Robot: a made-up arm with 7 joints.
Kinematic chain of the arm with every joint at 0, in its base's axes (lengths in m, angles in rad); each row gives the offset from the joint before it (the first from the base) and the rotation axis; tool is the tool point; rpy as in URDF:
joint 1: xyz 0.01 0 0.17 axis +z
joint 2: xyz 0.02 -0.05 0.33 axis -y
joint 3: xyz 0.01 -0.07 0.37 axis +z
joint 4: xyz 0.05 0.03 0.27 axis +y
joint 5: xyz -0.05 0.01 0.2 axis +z
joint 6: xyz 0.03 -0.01 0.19 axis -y
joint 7: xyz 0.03 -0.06 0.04 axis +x
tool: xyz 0 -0.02 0.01 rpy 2.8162 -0.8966 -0.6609
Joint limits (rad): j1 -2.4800..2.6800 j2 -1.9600..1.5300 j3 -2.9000..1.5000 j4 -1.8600..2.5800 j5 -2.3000..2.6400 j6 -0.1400..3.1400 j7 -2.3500..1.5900
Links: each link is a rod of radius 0.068 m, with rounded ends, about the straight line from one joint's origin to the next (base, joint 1, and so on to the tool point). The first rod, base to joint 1, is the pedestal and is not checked.
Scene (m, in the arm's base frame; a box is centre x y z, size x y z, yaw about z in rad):
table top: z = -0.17
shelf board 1: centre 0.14 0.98 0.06 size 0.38 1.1 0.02 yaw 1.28
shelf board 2: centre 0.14 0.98 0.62 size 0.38 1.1 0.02 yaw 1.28
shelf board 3: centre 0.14 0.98 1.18 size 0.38 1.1 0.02 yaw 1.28
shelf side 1: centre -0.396 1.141 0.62 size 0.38 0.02 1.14 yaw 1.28
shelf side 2: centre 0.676 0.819 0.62 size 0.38 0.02 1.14 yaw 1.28
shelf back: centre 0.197 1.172 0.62 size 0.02 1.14 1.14 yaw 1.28
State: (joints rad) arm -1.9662 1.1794 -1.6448 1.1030 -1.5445 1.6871 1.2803
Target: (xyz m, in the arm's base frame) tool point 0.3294 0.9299 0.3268
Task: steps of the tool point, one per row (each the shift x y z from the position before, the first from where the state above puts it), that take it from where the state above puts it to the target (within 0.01 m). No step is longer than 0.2 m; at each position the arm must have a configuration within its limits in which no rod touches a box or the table.
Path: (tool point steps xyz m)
1: -0.0346 -0.0543 0.0106
2: -0.0284 -0.0702 0.0051
3: -0.0193 -0.0833 -0.0028
4: -0.0078 -0.0927 -0.0129
5: 0.0532 0.0435 -0.1383
6: 0.0787 0.0080 -0.1341
7: 0.0930 -0.0309 -0.1191
8: 0.0955 -0.0672 -0.0953
9: 0.0865 -0.0967 -0.0649
10: 0.0135 0.1273 -0.0281
11: 0.0185 0.1164 -0.0026
12: 0.0338 0.0948 0.0137
13: 0.0549 0.0647 0.0170

